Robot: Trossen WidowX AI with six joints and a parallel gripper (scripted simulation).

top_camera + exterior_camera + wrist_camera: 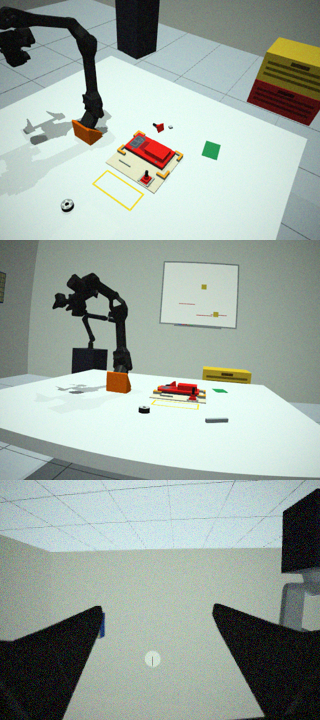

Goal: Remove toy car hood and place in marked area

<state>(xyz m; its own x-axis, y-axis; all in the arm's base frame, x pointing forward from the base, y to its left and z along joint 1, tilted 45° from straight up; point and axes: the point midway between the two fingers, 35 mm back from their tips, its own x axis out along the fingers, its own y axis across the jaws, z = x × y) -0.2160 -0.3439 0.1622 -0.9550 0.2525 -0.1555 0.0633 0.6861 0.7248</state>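
The red hood panel lies 60 cm ahead of my gripper tip, 26 cm to the left of it and 34 cm below it. The rest, counted from my gripper tip: green patch 75 cm ahead, 47 cm to the left, 38 cm below; wheel 53 cm ahead, 13 cm to the right, 37 cm below; fixture plate 58 cm ahead, 23 cm to the left, 37 cm below.
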